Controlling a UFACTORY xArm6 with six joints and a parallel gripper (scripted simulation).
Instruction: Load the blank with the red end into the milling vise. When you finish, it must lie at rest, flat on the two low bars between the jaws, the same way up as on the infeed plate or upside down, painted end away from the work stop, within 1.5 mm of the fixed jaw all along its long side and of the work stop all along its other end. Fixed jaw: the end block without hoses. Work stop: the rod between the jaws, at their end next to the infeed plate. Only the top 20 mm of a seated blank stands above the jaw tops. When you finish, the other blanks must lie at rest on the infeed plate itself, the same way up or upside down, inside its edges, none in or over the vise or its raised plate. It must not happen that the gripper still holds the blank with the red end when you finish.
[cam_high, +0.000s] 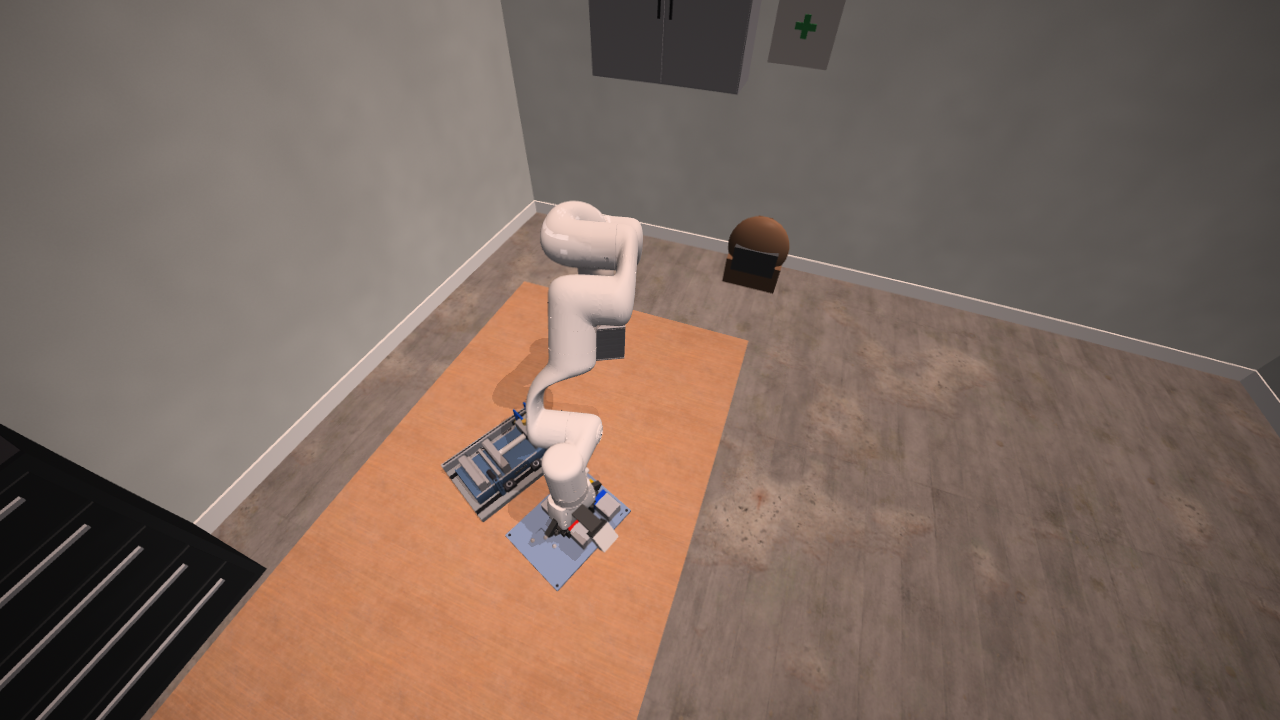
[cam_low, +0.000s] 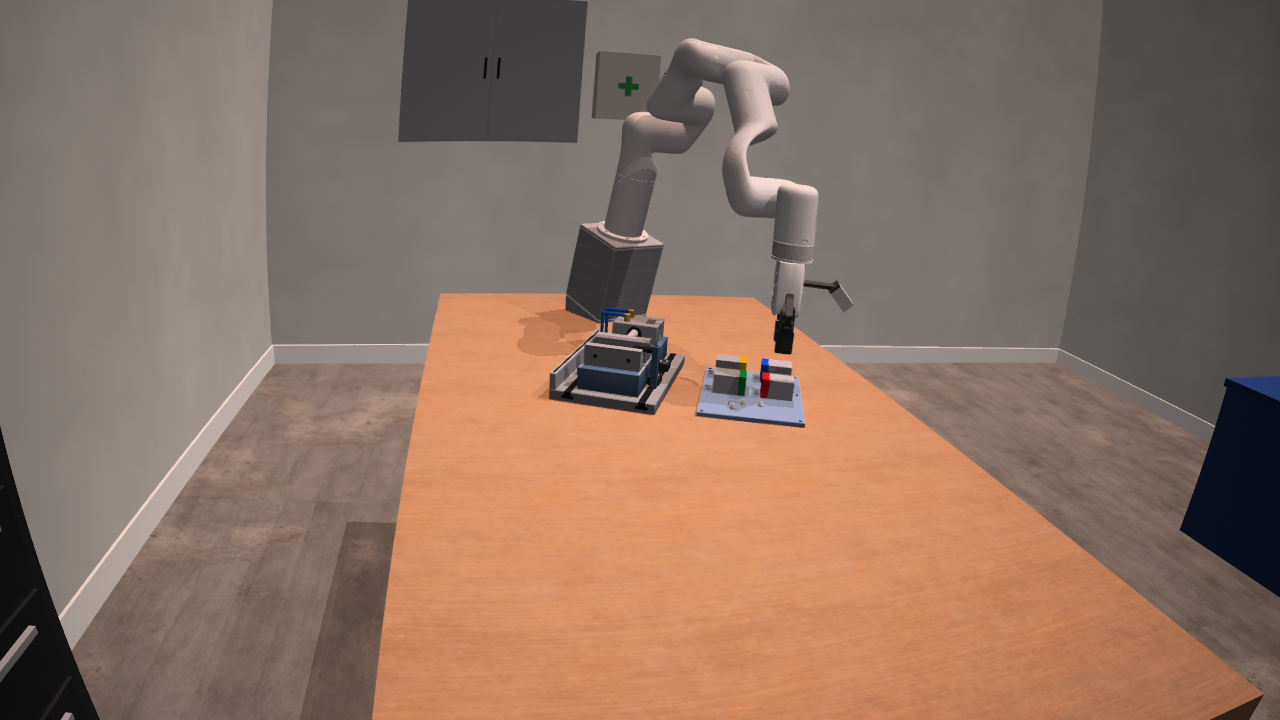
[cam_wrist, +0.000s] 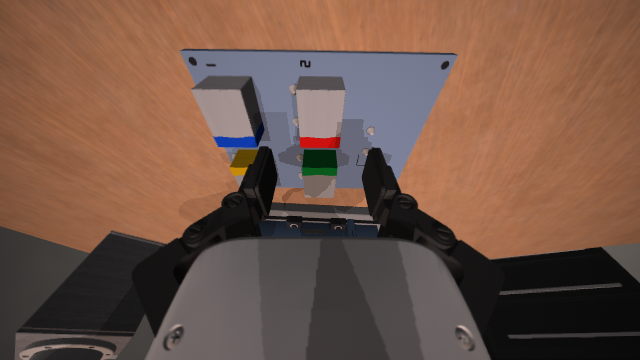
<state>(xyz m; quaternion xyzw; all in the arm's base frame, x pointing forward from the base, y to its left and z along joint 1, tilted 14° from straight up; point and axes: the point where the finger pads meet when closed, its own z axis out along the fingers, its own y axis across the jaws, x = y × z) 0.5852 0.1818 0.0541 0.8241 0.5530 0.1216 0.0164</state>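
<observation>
The red-ended blank is 9 cm below my hand. The rest, counted from my hand: blue-ended blank (8 cm behind, 3 cm to the left, 9 cm below); then green-ended blank (3 cm behind, 8 cm to the right, 9 cm below); then infeed plate (2 cm behind, 4 cm to the right, 11 cm below).
</observation>
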